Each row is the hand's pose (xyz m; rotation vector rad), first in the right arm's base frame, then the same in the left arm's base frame.
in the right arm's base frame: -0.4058 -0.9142 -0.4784 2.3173 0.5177 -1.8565
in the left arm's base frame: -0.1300 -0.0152 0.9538 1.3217 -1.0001 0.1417
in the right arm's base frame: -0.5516 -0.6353 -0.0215 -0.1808 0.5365 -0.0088
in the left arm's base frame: -0.1281 0.1080 0.4129 -1.8283 -1.0711 -0.6693
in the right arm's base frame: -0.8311 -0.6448 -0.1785 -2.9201 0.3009 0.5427
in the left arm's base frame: -0.1840 -0.2077 0.4030 1.2004 -0.3482 1.2509
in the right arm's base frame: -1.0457 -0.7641 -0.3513 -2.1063 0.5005 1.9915
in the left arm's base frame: -0.3007 -0.4694 0.4925 1.8181 -1.3407 0.6812
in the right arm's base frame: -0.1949 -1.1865 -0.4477 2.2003 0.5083 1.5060
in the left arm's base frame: -0.2885 0.1997 1.1735 -0.3301 0.7246 1.0856
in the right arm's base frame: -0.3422 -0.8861 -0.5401 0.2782 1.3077 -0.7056
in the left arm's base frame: -0.0582 -0.0033 1.0116 -0.6730 -0.9354 -1.1376
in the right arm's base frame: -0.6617 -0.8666 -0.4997 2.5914 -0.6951 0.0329
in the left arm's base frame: -0.1810 -0.2380 0.8274 0.3986 -0.5339 1.6086
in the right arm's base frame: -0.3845 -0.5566 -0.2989 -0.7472 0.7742 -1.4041
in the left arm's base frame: 0.1091 0.0711 0.6441 -0.6994 -1.9034 -1.9297
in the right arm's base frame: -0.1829 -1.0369 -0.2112 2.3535 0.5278 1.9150
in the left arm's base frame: -0.2492 0.3332 0.9304 -0.1643 1.0985 1.1863
